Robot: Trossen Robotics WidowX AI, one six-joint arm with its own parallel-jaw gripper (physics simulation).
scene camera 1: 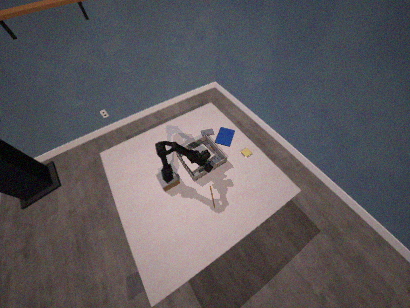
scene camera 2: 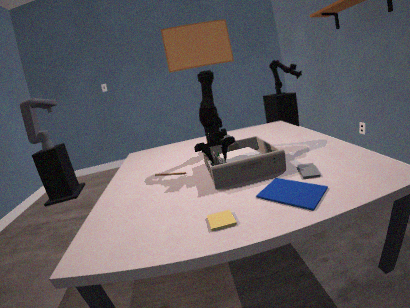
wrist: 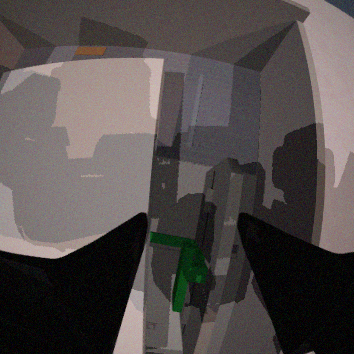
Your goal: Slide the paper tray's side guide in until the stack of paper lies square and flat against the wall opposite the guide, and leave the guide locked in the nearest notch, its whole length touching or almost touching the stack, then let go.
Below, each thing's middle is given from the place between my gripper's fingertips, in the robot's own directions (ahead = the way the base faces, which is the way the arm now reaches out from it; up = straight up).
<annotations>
The white paper stack (wrist: 86,131) lies 12 cm to the left of my hand and 2 cm below it. From my hand the other things lie so: blue book (scene camera 2: 303,195) 37 cm ahead, 13 cm to the left, 4 cm below.
</annotations>
